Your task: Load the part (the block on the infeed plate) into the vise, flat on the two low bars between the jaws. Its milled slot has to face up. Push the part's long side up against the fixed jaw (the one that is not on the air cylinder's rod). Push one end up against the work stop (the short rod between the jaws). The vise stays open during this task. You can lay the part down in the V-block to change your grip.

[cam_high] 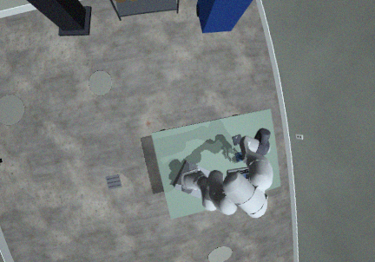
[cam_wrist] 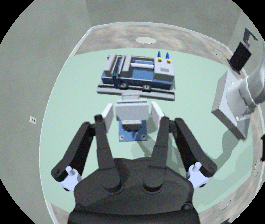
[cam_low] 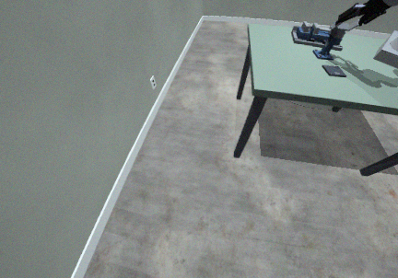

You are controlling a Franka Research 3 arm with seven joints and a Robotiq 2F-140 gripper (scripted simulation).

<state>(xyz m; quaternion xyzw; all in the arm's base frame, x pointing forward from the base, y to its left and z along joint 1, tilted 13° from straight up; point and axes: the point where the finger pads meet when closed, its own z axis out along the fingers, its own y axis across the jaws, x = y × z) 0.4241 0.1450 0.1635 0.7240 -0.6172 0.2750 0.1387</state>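
The part is 10 mm ahead of my hand, 20 mm to the right of it and 10 mm below it. Also, from my hand: vise: 30 mm ahead, 230 mm to the right, 130 mm below.
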